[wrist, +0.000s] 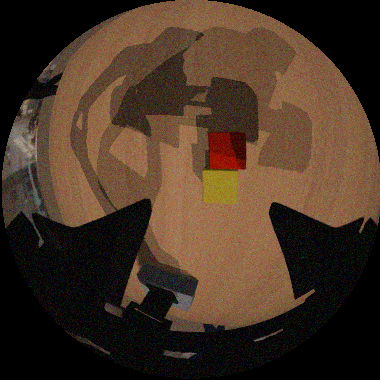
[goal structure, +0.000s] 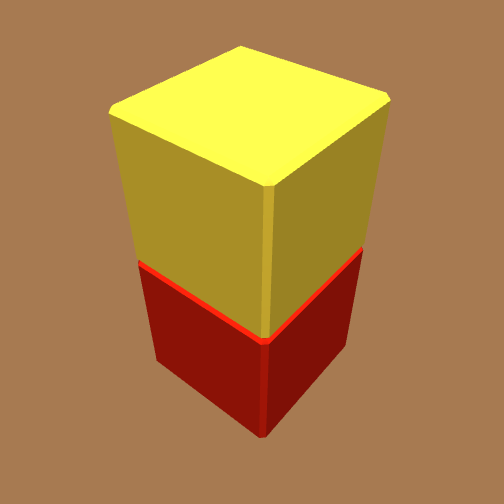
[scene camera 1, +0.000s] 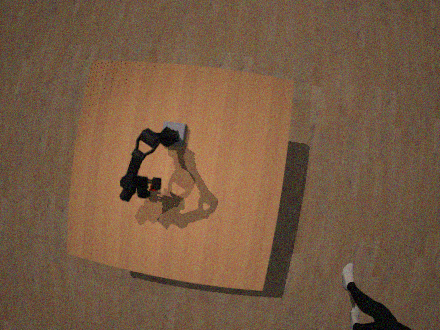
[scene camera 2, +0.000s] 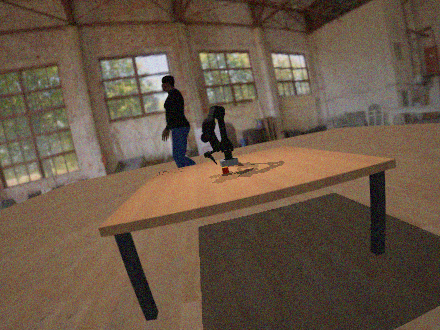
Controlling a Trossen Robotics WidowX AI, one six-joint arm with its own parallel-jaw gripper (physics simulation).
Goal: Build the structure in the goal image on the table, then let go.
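Seen in the pictures: gripper, between the fingertips: (wrist: 214,207) (scene camera 1: 152,181) (scene camera 2: 223,161); arm's base, origin of its link: (wrist: 162,293) (scene camera 1: 172,136) (scene camera 2: 228,159).
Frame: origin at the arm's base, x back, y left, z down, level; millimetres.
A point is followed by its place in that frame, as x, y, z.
A red cube (scene camera 1: 153,188) (scene camera 2: 225,171) {-294, -137, 29} (wrist: 227,150) {-277, -130, 10} is near the gripper, partly in shadow. A yellow cube (wrist: 220,187) {-244, -122, 10} shows directly below the red one in the wrist view, their edges meeting there; I cannot tell whether they touch or stand at the same height. A narrow dark green strip (wrist: 207,160) {-269, -114, 10} shows at the red cube's left edge; what it belongs to is unclear. My gripper (wrist: 214,207) {-242, -121, -26} is open and empty, its fingertips wide apart on either side of the yellow cube's column in the wrist view. The cubes are partly hidden by the gripper in scene camera 1.
The arm's grey base (scene camera 1: 179,128) {43, 40, 0} (scene camera 2: 229,162) {-43, -15, 19} (wrist: 186,300) {1, -57, -1} stands on the wooden table (scene camera 1: 235,175) {-232, 335, 43} (scene camera 2: 320,165) {-700, 240, 43} (wrist: 320,220) {-176, -284, 43}. Arm shadows fall across the tabletop and around the cubes. A person (scene camera 2: 176,117) stands beyond the table, and part of a person (scene camera 1: 370,306) shows off its lower right corner.
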